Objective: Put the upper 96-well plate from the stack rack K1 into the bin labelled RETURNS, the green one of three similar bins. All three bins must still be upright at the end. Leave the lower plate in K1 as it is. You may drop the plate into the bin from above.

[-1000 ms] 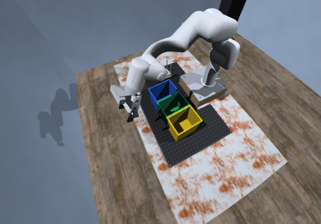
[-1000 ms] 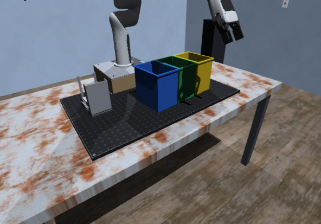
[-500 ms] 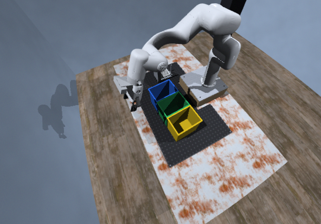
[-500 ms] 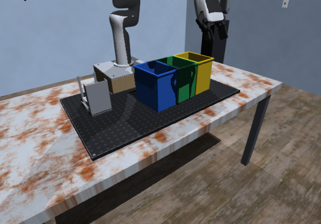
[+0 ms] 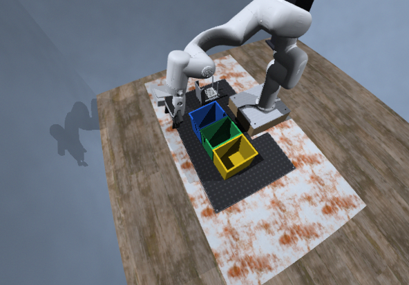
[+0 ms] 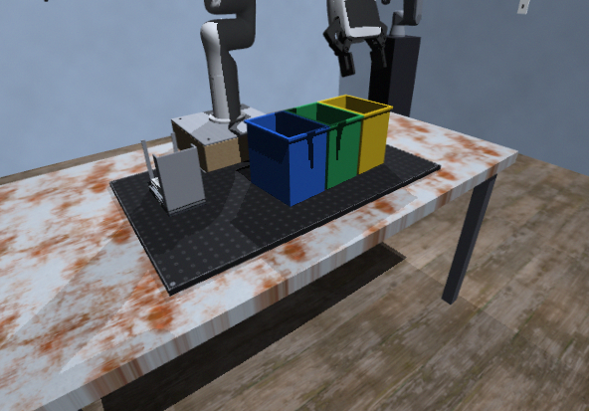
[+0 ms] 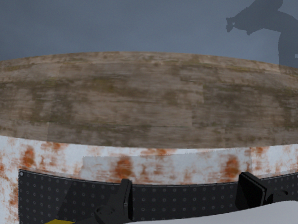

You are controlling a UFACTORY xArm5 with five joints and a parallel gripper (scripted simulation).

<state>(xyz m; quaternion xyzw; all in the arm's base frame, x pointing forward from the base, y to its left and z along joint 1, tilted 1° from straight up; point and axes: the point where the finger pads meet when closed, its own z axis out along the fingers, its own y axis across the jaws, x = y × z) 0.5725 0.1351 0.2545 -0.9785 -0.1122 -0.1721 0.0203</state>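
My gripper is now 37 cm to the left of the white 96-well plate, 29 cm above it and 25 cm past it. From my hand the other things lie so: blue bin (25 cm below, 18 cm behind, 9 cm to the right); then green bin (25 cm below, 22 cm behind, 4 cm to the left); then yellow bin (25 cm below, 25 cm behind, 16 cm to the left).
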